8 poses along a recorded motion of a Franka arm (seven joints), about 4.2 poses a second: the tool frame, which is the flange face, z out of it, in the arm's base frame.
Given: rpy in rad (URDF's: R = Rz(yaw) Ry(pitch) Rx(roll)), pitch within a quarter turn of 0, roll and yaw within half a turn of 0; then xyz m.
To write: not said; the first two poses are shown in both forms.
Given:
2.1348 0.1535 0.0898 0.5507 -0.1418 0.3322
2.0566 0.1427 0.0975 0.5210 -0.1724 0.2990
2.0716 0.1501 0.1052 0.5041 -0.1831 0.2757
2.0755 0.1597 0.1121 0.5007 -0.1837 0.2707
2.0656 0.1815 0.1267 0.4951 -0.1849 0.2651
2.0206 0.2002 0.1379 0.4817 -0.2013 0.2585
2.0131 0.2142 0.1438 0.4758 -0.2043 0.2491
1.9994 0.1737 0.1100 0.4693 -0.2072 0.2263
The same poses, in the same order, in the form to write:
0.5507 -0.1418 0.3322 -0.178 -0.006 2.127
0.5210 -0.1724 0.2990 -0.171 0.020 2.051
0.5041 -0.1831 0.2757 -0.182 0.021 2.066
0.5007 -0.1837 0.2707 -0.194 0.022 2.069
0.4951 -0.1849 0.2651 -0.219 0.026 2.057
0.4817 -0.2013 0.2585 -0.240 0.038 2.011
0.4758 -0.2043 0.2491 -0.254 0.039 2.003
0.4693 -0.2072 0.2263 -0.203 0.028 1.993

